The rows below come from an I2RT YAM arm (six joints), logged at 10 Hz.
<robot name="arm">
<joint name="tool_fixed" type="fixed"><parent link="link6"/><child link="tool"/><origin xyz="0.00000 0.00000 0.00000"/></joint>
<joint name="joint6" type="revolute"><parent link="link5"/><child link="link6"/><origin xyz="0.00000 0.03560 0.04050" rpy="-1.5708 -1.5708 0.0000"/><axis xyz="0 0 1"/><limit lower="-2.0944" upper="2.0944"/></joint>
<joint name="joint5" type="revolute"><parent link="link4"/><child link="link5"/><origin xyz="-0.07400 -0.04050 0.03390" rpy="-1.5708 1.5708 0.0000"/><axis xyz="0 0 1"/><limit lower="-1.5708" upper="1.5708"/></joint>
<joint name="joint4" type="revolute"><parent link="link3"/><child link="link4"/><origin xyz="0.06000 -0.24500 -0.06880" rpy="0.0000 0.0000 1.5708"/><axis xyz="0 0 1"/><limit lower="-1.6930" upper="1.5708"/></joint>
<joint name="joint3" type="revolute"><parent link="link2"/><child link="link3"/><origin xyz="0.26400 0.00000 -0.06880" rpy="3.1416 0.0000 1.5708"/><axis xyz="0 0 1"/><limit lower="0.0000" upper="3.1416"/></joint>
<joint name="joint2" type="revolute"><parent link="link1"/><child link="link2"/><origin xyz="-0.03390 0.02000 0.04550" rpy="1.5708 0.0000 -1.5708"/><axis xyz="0 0 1"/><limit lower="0.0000" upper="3.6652"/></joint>
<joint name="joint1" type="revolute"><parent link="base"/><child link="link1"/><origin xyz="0.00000 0.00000 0.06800" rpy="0.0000 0.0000 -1.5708"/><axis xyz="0 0 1"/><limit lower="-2.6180" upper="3.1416"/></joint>
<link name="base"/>
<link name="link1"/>
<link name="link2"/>
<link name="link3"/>
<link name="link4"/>
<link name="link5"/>
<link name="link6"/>
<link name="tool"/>
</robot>
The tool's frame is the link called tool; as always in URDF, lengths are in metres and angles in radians.
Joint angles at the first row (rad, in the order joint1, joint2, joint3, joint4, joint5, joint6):
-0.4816 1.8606 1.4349 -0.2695 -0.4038 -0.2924
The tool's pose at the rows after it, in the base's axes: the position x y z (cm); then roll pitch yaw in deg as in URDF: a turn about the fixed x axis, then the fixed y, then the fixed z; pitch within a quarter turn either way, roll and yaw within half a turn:
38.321 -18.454 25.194 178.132 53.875 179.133
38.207 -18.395 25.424 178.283 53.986 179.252
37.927 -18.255 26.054 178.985 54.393 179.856
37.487 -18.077 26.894 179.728 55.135 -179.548
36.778 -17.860 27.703 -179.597 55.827 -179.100
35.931 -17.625 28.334 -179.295 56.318 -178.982
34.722 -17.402 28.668 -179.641 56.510 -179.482
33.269 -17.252 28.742 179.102 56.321 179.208
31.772 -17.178 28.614 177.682 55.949 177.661
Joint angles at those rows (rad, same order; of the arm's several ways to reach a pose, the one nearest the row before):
-0.4816 1.8595 1.4349 -0.2706 -0.4030 -0.2924
-0.4816 1.8526 1.4345 -0.2748 -0.4026 -0.2928
-0.4816 1.8351 1.4346 -0.2840 -0.4011 -0.2958
-0.4828 1.8095 1.4311 -0.2916 -0.4015 -0.2970
-0.4862 1.7752 1.4166 -0.2981 -0.4027 -0.2981
-0.4911 1.7382 1.3945 -0.3042 -0.4057 -0.2985
-0.5014 1.6924 1.3544 -0.3088 -0.4137 -0.2989
-0.5179 1.6432 1.3056 -0.3180 -0.4286 -0.2989
-0.5381 1.5959 1.2545 -0.3271 -0.4450 -0.3004

